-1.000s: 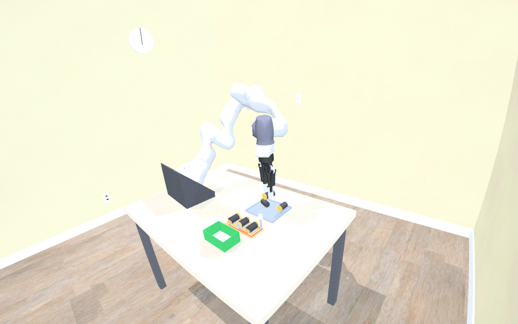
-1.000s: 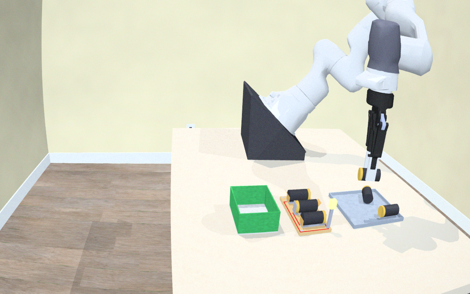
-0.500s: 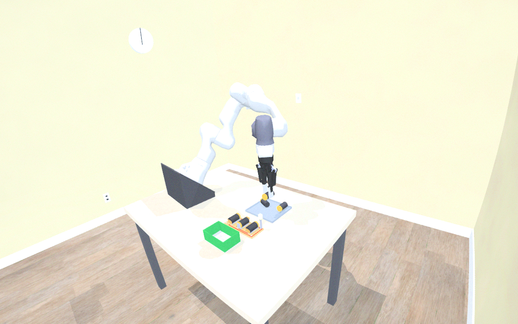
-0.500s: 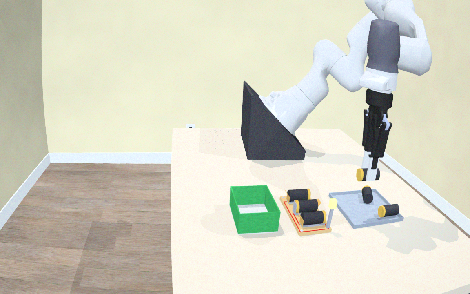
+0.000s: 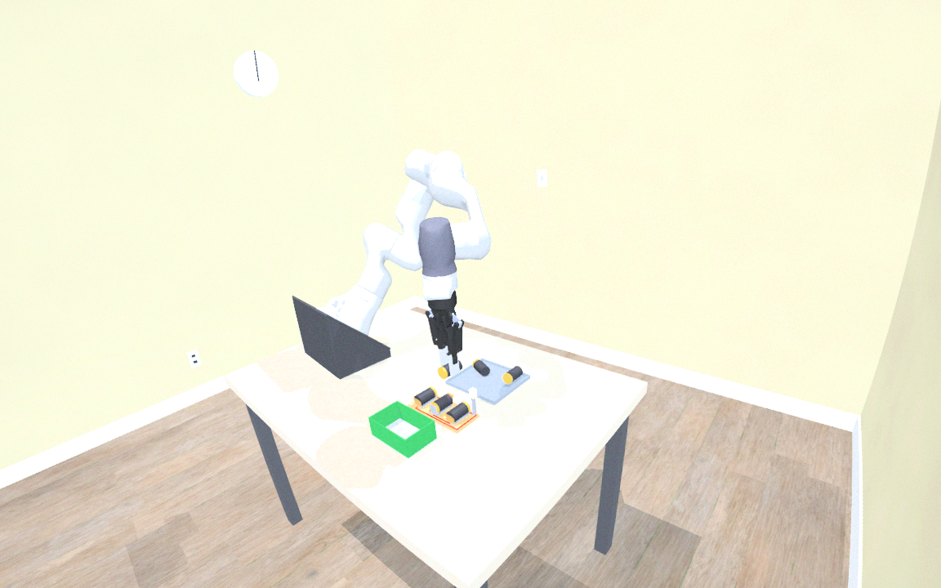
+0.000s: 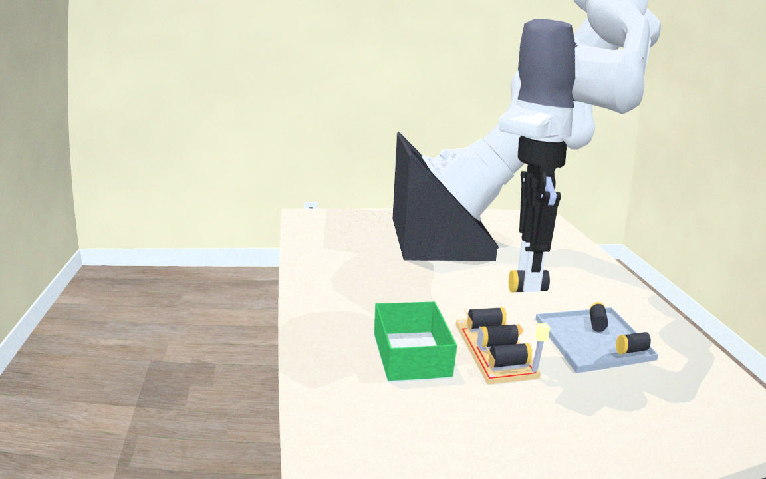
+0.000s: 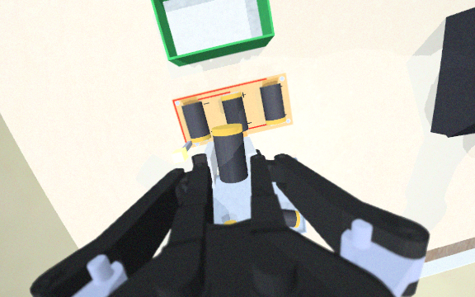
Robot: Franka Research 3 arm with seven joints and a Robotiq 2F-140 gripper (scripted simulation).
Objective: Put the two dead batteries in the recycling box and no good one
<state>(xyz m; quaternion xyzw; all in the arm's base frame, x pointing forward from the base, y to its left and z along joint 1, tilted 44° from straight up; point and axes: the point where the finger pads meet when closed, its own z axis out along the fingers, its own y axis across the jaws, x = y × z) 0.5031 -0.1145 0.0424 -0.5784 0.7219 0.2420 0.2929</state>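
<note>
My hand is 170 mm to the left of the green recycling box, 140 mm above it and 30 mm past it. The rest, counted from my hand: grey tray: 170 mm to the left, 150 mm below.
</note>
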